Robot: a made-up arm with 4 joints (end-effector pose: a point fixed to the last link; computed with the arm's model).
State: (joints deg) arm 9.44 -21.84 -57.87 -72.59
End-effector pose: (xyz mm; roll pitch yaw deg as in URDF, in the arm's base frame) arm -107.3 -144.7 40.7 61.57 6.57 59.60
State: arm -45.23 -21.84 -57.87 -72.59
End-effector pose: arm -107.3 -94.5 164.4 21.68 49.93 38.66
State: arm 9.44 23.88 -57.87 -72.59
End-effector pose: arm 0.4 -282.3 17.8 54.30 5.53 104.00
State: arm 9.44 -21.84 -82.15 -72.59
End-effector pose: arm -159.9 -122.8 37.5 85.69 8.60 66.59
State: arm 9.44 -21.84 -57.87 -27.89
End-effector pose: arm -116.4 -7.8 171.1 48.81 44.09 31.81
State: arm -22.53 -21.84 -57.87 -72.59
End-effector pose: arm -107.3 -129.8 119.3 42.85 33.42 52.97
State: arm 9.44 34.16 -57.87 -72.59
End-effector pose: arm 37.4 -298.8 15.1 52.70 6.07 113.98
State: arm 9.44 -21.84 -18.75 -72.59
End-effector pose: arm -41.2 -180.1 92.1 23.79 -1.90 51.81
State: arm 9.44 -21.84 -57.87 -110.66
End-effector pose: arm -35.3 -172.3 -102.2 58.05 -26.66 78.78
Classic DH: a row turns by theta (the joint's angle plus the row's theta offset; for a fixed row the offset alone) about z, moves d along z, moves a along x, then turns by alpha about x. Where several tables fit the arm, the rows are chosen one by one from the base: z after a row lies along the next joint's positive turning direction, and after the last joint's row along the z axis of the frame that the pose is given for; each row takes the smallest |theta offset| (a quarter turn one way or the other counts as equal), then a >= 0, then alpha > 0; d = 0 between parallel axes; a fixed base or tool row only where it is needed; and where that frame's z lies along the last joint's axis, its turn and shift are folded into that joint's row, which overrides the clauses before.
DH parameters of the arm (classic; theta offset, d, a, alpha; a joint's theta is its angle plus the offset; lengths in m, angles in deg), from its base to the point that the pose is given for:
base (fixed): 90 0.054 0 90
joint 1: 0 0.112 -0.087 -90
joint 2: 90 0.139 0.226 -90
joint 3: 0 -0.088 -0.242 -90
joint 4: 8.78 0 0.2489 180
tool (fixed): -171.22 -0.031 0 0

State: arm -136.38 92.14 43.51 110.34
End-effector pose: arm -195.4 281.6 -183.9 -93.05 -18.84 -0.49
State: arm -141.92 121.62 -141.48 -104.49
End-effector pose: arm 486.0 305.1 296.7 -73.15 -5.03 158.54
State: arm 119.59 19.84 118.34 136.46
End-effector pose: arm -352.3 -470.4 -224.7 -91.47 8.45 55.70
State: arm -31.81 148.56 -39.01 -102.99
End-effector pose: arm 232.5 -2.7 -1.9 52.21 -37.33 -116.86
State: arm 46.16 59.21 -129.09 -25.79
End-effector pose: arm -30.3 -317.3 -52.0 86.57 42.47 154.25
